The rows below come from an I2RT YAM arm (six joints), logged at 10 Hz.
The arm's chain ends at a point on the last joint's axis. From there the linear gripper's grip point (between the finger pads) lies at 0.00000 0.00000 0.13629 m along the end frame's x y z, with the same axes.
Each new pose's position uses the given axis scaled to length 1; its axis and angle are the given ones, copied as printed.
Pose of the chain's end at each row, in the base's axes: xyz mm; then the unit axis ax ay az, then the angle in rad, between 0 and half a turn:
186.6, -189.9, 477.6, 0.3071, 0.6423, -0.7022, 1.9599
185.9, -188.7, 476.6, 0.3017, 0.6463, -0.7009, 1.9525
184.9, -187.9, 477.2, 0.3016, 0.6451, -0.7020, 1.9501
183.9, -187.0, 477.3, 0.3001, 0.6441, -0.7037, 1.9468
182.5, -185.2, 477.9, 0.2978, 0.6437, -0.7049, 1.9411
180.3, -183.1, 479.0, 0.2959, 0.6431, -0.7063, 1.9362
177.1, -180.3, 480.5, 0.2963, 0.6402, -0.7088, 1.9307
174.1, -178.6, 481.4, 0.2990, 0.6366, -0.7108, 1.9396
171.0, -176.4, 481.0, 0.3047, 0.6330, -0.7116, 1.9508
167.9, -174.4, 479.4, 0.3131, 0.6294, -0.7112, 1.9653
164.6, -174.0, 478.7, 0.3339, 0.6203, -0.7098, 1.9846
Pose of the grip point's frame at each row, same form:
227.1, -313.4, 518.6, 0.3071, 0.6423, -0.7022, 1.9599
228.1, -311.6, 517.7, 0.3017, 0.6463, -0.7009, 1.9525
227.0, -310.7, 518.8, 0.3016, 0.6451, -0.7020, 1.9501
226.2, -309.5, 519.5, 0.3001, 0.6441, -0.7037, 1.9468
225.3, -307.3, 520.8, 0.2978, 0.6437, -0.7049, 1.9411
223.5, -304.8, 522.6, 0.2959, 0.6431, -0.7063, 1.9362
220.1, -301.7, 525.1, 0.2963, 0.6402, -0.7088, 1.9307
215.6, -300.5, 526.0, 0.2990, 0.6366, -0.7108, 1.9396
210.6, -299.1, 525.1, 0.3047, 0.6330, -0.7116, 1.9508
205.1, -298.3, 522.5, 0.3131, 0.6294, -0.7112, 1.9653
196.7, -299.8, 520.2, 0.3339, 0.6203, -0.7098, 1.9846

